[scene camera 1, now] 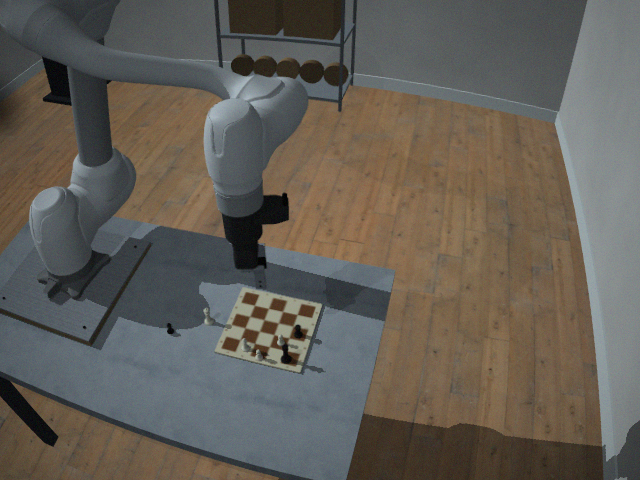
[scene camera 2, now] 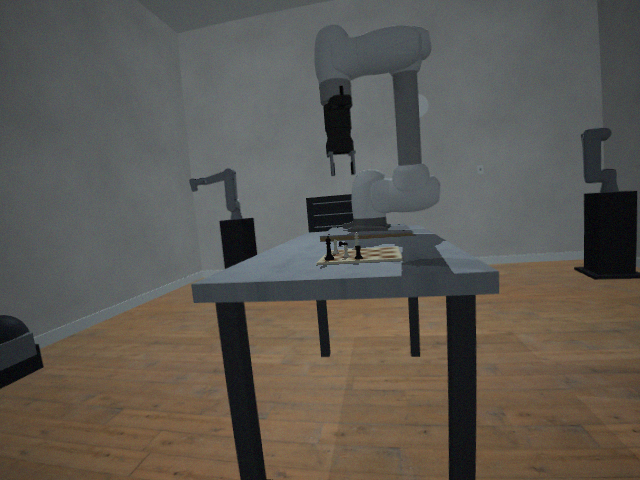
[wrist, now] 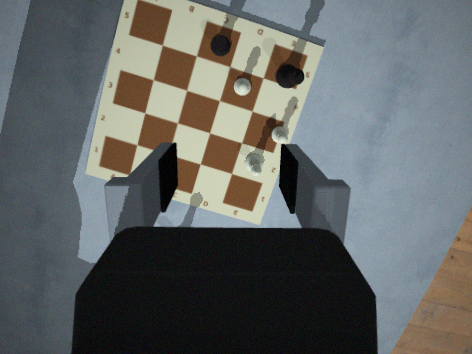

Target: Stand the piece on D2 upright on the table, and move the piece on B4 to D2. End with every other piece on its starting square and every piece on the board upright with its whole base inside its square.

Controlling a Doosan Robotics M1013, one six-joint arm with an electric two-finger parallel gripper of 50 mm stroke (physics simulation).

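Places are measured from the arm's base along level axes (x ahead, y right, z down), in centimetres.
Pixels of known places: gripper, fingertip midpoint: (scene camera 1: 261, 277) (scene camera 2: 343, 175) (wrist: 228, 165); arm's base, origin of the base link: (scene camera 1: 73, 269) (scene camera 2: 370, 229).
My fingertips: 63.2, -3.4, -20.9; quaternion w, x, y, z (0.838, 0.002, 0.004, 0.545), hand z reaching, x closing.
Note:
Ahead of a thing's pixels: the offset from my fingertips to its middle, as dx, dy, dz. "pt": to the spot under its first point. Level surfaces: height alone.
My gripper (scene camera 1: 261, 281) (scene camera 2: 342, 173) (wrist: 228, 165) is open and empty, high above the chessboard @[-1.2, -3.2, +22.9] (scene camera 1: 268, 326) (scene camera 2: 387, 254) (wrist: 198, 111). D2 @[pt -4.3, +1.0, +22.6] (wrist: 221, 152) and B4 @[pt +2.3, -7.3, +22.6] (wrist: 176, 67) are bare. A white piece @[-3.8, +4.9, +20.4] (scene camera 1: 245, 344) (wrist: 254, 161) stands on E2. A white pawn @[+0.4, +6.1, +21.0] (scene camera 1: 259, 354) (wrist: 279, 134) stands at E3's outer edge, its base seemingly crossing it. Another white pawn @[+3.4, +0.0, +21.0] (scene camera 1: 281, 340) (wrist: 242, 86) is on D4. A short black piece @[+6.3, -3.9, +20.9] (scene camera 1: 297, 332) (wrist: 220, 45) is on C5, a tall black one @[+6.5, +4.1, +19.4] (scene camera 1: 285, 354) (wrist: 289, 76) on E5. Off the board, a white piece @[-16.5, +0.9, +20.6] (scene camera 1: 207, 316) stands upright on the table.
A black piece @[-24.9, +7.4, +22.5] (scene camera 1: 169, 328) (scene camera 2: 342, 243) lies on its side on the table @[dz +23.2] (scene camera 1: 170, 377), between the arm's mounting plate (scene camera 1: 62, 320) and the board. The white piece beside the board is hidden in the wrist view, where its shadow shows. A shelf unit (scene camera 1: 341, 67) stands behind the table.

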